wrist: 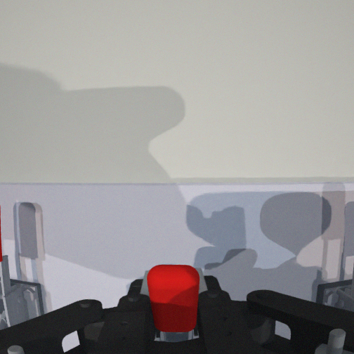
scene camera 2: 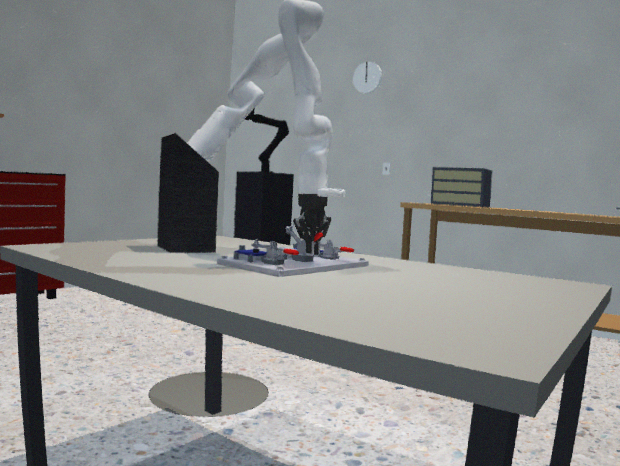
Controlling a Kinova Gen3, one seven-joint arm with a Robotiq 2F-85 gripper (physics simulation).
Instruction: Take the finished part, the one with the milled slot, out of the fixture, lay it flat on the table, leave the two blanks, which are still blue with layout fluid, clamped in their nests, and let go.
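Pixels of known places: gripper, fingertip midpoint: (scene camera 2: 313, 255); arm's base, link origin: (scene camera 2: 193, 159).
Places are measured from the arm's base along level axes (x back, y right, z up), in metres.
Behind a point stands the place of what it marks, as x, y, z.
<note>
The fixture plate (scene camera 2: 240, 263) @[-0.408, 0.129, -0.272] (wrist: 110, 225) lies on the table (scene camera 2: 400, 310) @[-0.918, 0.195, -0.284] (wrist: 260, 75). My gripper (scene camera 2: 312, 250) @[-0.491, -0.047, -0.250] (wrist: 174, 285) points straight down at the middle nest. Its fingers are nearly together, shut on the finished part; the part and its slot are hidden behind the middle clamp (scene camera 2: 302, 250) @[-0.464, -0.035, -0.240] and the fingers. That clamp's arm is raised, and its red handle (scene camera 2: 318, 236) @[-0.513, -0.039, -0.199] (wrist: 173, 287) stands up close in front of the fingers. A blue blank (scene camera 2: 249, 252) @[-0.390, 0.085, -0.248] sits in the left nest. A blue sliver of the other blank (scene camera 2: 321, 250) @[-0.414, -0.168, -0.252] shows right of the fingers.
The left clamp (scene camera 2: 273, 251) @[-0.469, 0.075, -0.237] and right clamp (scene camera 2: 329, 249) @[-0.464, -0.145, -0.243] flank the gripper, with red handles (scene camera 2: 290, 251) @[-0.524, 0.072, -0.231] (scene camera 2: 346, 249) @[-0.522, -0.147, -0.237] lying level. The black arm pedestal (scene camera 2: 187, 200) @[-0.092, 0.078, -0.128] stands behind left. In the wrist view, the plate's edge meets the table, with arm shadows over both.
</note>
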